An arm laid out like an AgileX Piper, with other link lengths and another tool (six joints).
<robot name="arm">
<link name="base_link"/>
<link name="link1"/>
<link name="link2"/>
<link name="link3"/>
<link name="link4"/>
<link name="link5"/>
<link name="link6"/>
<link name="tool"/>
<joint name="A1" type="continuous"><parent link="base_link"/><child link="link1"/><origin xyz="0 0 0.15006"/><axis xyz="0 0 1"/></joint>
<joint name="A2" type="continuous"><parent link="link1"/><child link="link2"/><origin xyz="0 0 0"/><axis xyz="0 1 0"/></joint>
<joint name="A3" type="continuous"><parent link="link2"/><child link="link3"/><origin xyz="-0.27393 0 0.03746"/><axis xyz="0 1 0"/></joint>
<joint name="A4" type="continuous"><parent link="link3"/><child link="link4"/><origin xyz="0.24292 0 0.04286"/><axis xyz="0.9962 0 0.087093"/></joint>
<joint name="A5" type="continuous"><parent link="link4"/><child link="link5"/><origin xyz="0 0 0"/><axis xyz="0 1 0"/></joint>
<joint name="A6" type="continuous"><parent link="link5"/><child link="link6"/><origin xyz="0.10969 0 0.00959"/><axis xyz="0.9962 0 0.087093"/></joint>
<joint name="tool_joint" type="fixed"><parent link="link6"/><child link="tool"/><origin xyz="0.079 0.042 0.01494" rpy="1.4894 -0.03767 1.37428"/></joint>
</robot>
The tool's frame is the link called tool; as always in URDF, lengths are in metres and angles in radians. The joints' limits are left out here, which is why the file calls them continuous.
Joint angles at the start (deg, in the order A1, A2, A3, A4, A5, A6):
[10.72 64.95 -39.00 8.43 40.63 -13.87]
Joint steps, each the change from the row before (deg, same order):
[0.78 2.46 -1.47 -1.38 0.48 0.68]
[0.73 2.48 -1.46 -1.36 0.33 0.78]
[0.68 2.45 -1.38 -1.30 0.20 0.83]
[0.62 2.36 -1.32 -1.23 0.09 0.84]
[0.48 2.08 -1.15 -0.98 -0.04 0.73]
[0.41 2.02 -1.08 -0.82 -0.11 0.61]
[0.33 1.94 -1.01 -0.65 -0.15 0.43]
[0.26 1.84 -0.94 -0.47 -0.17 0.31]
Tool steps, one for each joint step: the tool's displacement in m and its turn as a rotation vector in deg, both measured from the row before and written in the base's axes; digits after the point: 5 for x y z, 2 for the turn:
[0.00487 0.00163 -0.00416 -1.22 1.32 0.75]
[0.00545 0.00160 -0.00435 -1.17 1.19 0.59]
[0.00561 0.00160 -0.00474 -1.10 1.10 0.46]
[0.00573 0.00159 -0.00477 -1.02 0.96 0.37]
[0.00542 0.00148 -0.00432 -0.80 0.74 0.23]
[0.00528 0.00154 -0.00449 -0.70 0.69 0.21]
[0.00501 0.00153 -0.00459 -0.61 0.65 0.23]
[0.00469 0.00155 -0.00457 -0.48 0.63 0.19]

